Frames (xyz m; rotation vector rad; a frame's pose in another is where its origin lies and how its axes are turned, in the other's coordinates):
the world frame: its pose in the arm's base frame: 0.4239 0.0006 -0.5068 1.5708 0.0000 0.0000
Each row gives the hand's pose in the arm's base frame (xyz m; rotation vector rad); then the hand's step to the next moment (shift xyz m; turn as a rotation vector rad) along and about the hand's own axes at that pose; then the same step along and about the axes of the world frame.
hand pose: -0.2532 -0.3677 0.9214 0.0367 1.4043 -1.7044
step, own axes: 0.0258 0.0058 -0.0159 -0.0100 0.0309 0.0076
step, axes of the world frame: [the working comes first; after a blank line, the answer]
step, axes of the arm's base frame: -0.0195 -0.0026 -0.0238 0.0294 0.0015 -0.0158

-0.0195 -0.0238 0.0026 0.0294 -0.0158 -0.0015
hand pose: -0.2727 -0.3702 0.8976 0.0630 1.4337 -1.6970
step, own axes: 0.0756 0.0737 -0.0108 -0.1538 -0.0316 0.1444
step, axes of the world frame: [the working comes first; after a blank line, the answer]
step, axes of the arm's base frame: -0.0040 -0.0303 -0.1016 0.1420 -0.0306 0.1562

-0.0040 -0.1016 0.0303 0.1420 0.1562 0.0306
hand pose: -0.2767 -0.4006 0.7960 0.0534 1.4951 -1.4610
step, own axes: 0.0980 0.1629 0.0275 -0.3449 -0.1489 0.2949
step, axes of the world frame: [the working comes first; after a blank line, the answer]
step, axes of the arm's base frame: 0.0709 -0.0342 -0.1752 0.2519 -0.0674 0.4002

0.0709 -0.1752 0.0342 0.2519 0.4002 0.0674
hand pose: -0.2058 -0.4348 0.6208 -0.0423 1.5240 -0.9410
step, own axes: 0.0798 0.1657 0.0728 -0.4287 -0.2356 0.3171
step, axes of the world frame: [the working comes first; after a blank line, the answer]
step, axes of the arm's base frame: 0.1250 0.0290 -0.1506 0.2466 -0.0914 0.5203

0.1250 -0.1506 -0.0290 0.2466 0.5203 0.0914
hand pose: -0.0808 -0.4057 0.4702 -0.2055 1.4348 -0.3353
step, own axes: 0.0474 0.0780 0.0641 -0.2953 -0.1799 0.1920
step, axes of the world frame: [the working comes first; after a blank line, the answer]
step, axes of the arm's base frame: 0.0762 0.0526 -0.0622 0.1419 -0.0778 0.3609

0.0762 -0.0622 -0.0526 0.1419 0.3609 0.0778
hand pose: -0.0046 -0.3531 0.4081 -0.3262 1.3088 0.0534
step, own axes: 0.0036 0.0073 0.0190 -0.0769 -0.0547 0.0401
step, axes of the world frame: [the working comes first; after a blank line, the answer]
step, axes of the arm's base frame: 0.0172 0.0115 -0.0007 0.0294 -0.0304 0.0934

0.0172 -0.0007 -0.0115 0.0294 0.0934 0.0304
